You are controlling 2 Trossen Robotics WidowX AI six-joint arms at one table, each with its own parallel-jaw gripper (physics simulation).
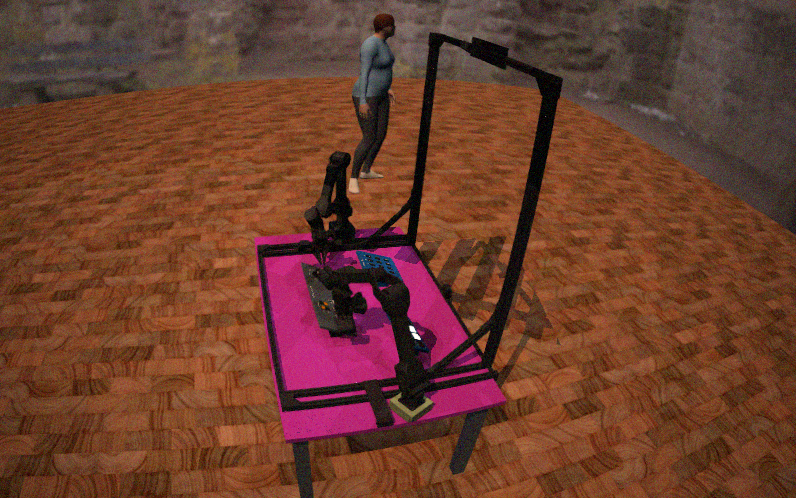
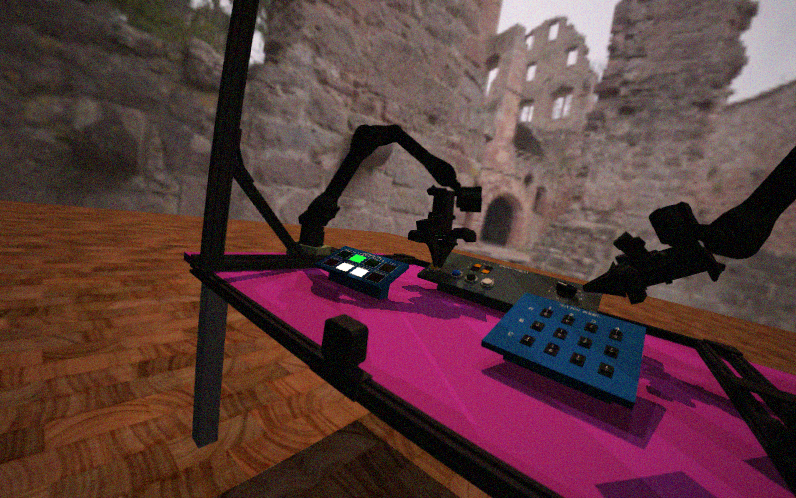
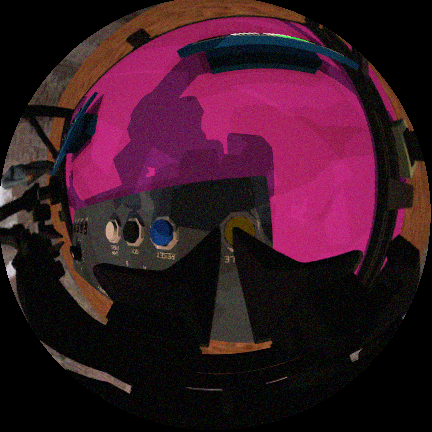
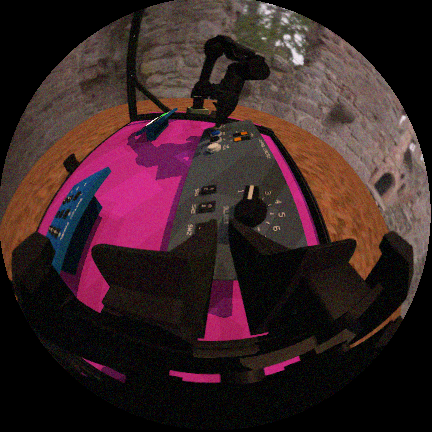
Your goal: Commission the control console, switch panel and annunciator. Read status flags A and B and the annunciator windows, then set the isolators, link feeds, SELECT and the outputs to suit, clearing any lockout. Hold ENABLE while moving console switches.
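Places are measured from the left arm's base along level axes (x ahead, y left, z up), in centimetres.
Where they show: left gripper, fingertip midpoint: (image 2: 437,267) (image 3: 225,232) (image 4: 216,126); right gripper, fingertip midpoint: (image 1: 322,264) (image 2: 583,288) (image 3: 62,239) (image 4: 221,224); left arm's base at its link origin: (image 1: 411,400) (image 2: 310,244) (image 4: 197,107); right arm's base at its link origin: (image 1: 341,224) (image 3: 49,191).
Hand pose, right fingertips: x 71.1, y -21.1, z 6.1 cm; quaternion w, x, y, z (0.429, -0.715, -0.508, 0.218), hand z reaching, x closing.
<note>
Things, the pixels of their top centre, and the offset from my right fingertips. "*": a spot on its surface instead.
- grey console at its top centre: (image 3: 90,268) (image 4: 238,138) (image 2: 508,268) (image 1: 324,289) dx -14.0, dy +10.0, dz -0.1 cm
- yellow ENABLE button at its top centre: (image 3: 238,235) dx -31.8, dy +14.7, dz -3.6 cm
- black SELECT knob at its top centre: (image 4: 254,196) (image 2: 567,283) (image 3: 70,254) dx -1.7, dy +4.4, dz -0.1 cm
- annunciator at a spot on its surface: (image 3: 261,50) (image 2: 365,274) (image 4: 160,123) * dx -46.0, dy -0.8, dz -6.6 cm
- blue RESET button at its top centre: (image 3: 155,235) dx -26.0, dy +11.6, dz -3.3 cm
- black button at its top centre: (image 3: 125,233) dx -22.2, dy +9.7, dz -3.3 cm
- white button at its top centre: (image 3: 106,232) dx -18.5, dy +7.8, dz -3.3 cm
The grey console (image 1: 316,289) (image 2: 517,286) (image 3: 189,250) (image 4: 241,173) lies on the magenta table. My left gripper (image 1: 340,326) (image 2: 438,264) (image 3: 225,232) is shut, with its tips down on the yellow ENABLE button (image 3: 240,225). My right gripper (image 1: 322,260) (image 2: 588,286) (image 4: 221,224) is shut and empty over the console's other end, beside the black SELECT knob (image 4: 250,209) (image 2: 566,289). Both status flags (image 4: 240,135) (image 2: 481,268) show orange. The annunciator (image 2: 362,268) (image 3: 261,50) (image 4: 155,125) has one green and two white windows lit. The blue switch panel (image 1: 381,263) (image 2: 574,341) (image 4: 68,217) lies beside the console.
The blue RESET button (image 3: 162,232), a black button (image 3: 132,231) and a white button (image 3: 113,230) sit in a row next to ENABLE. A black gantry frame (image 1: 539,173) (image 2: 223,148) stands along the table's edge. A person (image 1: 373,99) stands on the floor beyond the table.
</note>
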